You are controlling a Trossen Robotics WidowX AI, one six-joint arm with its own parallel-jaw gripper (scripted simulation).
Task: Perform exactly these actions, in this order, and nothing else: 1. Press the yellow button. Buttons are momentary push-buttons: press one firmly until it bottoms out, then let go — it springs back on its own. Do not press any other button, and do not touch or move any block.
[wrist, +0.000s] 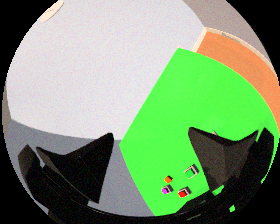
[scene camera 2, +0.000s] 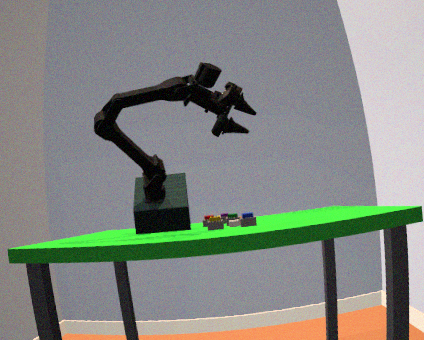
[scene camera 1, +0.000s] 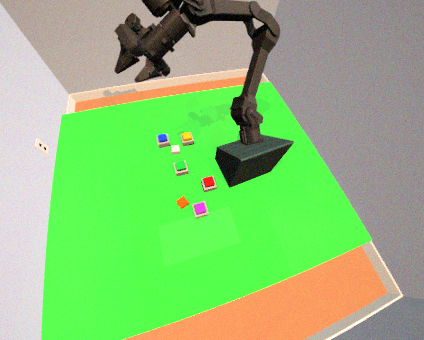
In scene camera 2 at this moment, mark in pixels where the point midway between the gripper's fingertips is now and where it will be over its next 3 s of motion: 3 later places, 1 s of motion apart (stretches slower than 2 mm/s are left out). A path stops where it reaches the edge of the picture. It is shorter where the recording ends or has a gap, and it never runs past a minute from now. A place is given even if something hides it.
The gripper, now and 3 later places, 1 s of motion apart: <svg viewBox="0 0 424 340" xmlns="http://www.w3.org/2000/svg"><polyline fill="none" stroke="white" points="252,123 213,203 215,214 214,209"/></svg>
